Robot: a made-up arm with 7 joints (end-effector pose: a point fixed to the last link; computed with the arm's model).
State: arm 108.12 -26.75 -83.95 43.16 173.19 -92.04 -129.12
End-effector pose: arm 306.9 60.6 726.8 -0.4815 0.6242 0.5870 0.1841
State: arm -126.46 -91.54 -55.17 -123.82 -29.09 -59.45 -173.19
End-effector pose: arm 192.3 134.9 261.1 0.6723 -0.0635 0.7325 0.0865
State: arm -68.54 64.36 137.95 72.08 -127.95 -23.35 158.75
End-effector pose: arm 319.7 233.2 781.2 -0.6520 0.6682 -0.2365 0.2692
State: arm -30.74 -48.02 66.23 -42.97 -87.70 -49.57 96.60
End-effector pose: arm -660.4 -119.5 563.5 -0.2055 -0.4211 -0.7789 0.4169
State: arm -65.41 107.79 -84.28 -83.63 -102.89 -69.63 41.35
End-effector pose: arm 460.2 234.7 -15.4 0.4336 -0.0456 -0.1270 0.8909
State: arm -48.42 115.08 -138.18 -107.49 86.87 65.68 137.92
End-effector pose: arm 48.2 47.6 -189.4 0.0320 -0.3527 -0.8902 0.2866
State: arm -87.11 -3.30 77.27 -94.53 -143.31 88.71 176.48
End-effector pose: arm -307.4 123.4 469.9 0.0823 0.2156 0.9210 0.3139
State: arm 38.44 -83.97 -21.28 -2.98 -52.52 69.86 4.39
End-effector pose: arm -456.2 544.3 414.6 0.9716 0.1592 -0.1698 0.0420
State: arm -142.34 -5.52 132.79 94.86 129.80 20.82 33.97
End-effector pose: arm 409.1 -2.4 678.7 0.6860 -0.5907 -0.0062 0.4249
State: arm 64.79 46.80 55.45 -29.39 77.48 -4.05 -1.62
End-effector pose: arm 353.0 -335.1 906.5 0.4980 -0.7850 0.2642 0.2569
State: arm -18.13 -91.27 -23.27 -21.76 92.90 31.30 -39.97
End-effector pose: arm -652.9 -400.6 158.9 -0.1552 -0.6888 -0.5427 0.4550
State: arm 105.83 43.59 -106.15 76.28 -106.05 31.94 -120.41
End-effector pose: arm 268.7 -343.3 762.8 -0.9100 0.3709 -0.0827 0.1659
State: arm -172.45 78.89 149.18 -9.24 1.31 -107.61 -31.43
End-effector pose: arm -675.6 -60.9 194.3 -0.1157 0.5701 0.5126 0.6315
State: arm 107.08 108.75 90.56 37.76 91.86 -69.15 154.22
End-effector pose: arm -371.0 -541.9 -85.9 0.5153 0.1850 -0.3535 0.7585
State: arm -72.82 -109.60 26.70 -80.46 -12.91 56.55 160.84
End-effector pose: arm -293.4 -351.7 -187.6 0.1005 0.5399 -0.1740 0.8174
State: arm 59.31 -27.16 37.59 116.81 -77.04 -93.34 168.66
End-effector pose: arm -285.4 -143.5 580.8 0.4609 0.8066 -0.1102 0.3532
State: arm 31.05 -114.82 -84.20 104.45 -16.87 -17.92 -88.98
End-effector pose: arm -60.0 564.6 255.8 -0.5939 -0.2803 0.7154 0.2383
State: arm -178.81 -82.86 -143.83 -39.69 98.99 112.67 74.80
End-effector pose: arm 381.3 -63.7 616.6 -0.0395 0.9937 0.0060 0.1049
